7 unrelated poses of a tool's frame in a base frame.
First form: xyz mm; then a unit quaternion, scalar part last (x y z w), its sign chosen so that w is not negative.
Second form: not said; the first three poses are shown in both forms.
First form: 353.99 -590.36 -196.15 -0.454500 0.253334 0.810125 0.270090
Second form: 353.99 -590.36 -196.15 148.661 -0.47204 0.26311 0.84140
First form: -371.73 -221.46 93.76 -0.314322 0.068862 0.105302 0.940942
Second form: -371.73 -221.46 93.76 39.579 -0.92838 0.20339 0.31102
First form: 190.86 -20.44 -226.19 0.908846 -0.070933 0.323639 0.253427
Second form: 190.86 -20.44 -226.19 150.639 0.93952 -0.07333 0.33456
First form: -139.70 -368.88 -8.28 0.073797 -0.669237 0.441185 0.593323
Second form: -139.70 -368.88 -8.28 107.214 0.09168 -0.83139 0.54808
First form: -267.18 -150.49 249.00 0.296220 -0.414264 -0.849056 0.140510
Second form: -267.18 -150.49 249.00 163.845 0.29919 -0.41841 -0.85756
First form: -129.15 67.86 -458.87 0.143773 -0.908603 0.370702 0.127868
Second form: -129.15 67.86 -458.87 165.307 0.14496 -0.91612 0.37377
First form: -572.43 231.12 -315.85 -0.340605 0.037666 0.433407 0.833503
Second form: -572.43 231.12 -315.85 67.079 -0.61646 0.06817 0.78443
